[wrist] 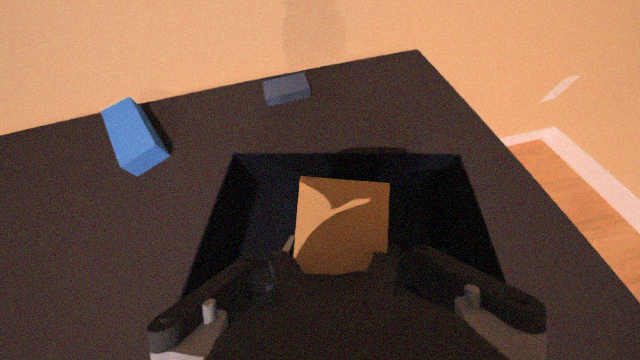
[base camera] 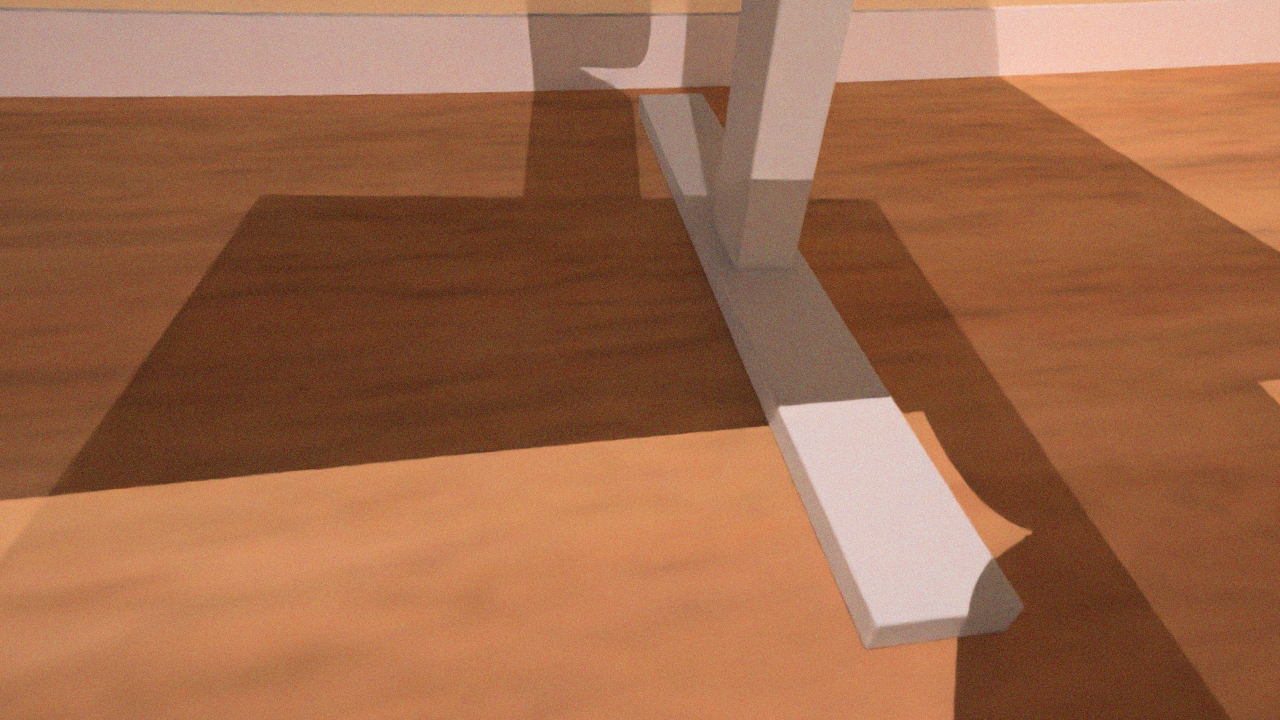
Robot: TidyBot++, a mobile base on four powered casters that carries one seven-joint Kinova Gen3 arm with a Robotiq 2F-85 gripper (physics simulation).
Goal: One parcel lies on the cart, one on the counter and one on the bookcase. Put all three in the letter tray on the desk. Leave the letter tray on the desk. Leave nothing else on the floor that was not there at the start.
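Frame: origin at the arm's base, x ahead, y right, z down, level; centimetres.
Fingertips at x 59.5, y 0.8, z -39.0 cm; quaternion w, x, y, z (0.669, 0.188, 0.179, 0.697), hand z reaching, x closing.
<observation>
Offsets run from my fingertips to a thing's middle. "spot": to the spot under its first point. Level surfaces: height alone.
In the wrist view my gripper (wrist: 331, 243) is shut on a tan box-shaped parcel @[dx +2.4, dy -0.1, dz -0.9 cm] (wrist: 345, 225), its top face partly lit. The parcel is in front of the dark letter tray @[spot: dx +3.6, dy -11.6, dz +0.7 cm] (wrist: 217, 220), within the outline of its walls; how high it is above the tray's floor I cannot tell. The tray stands on the dark desk top @[dz +6.6 cm] (wrist: 165, 220). The tray's near part is hidden behind the gripper. The cart, the counter and the bookcase do not show in either view. In the base camera view a grey desk leg and foot (base camera: 814, 349) stand on the floor.
A bright blue block @[dx +25.0, dy -35.8, dz +5.1 cm] (wrist: 132, 135) lies on the desk left of the tray, near the back edge. A smaller grey-blue block @[dx +32.3, dy -5.8, dz +5.7 cm] (wrist: 286, 90) lies behind the tray. The wall (wrist: 200, 45) is behind the desk. Wooden floor @[dz +78.6 cm] (wrist: 580, 200) (base camera: 402, 573) shows beside and below it.
</observation>
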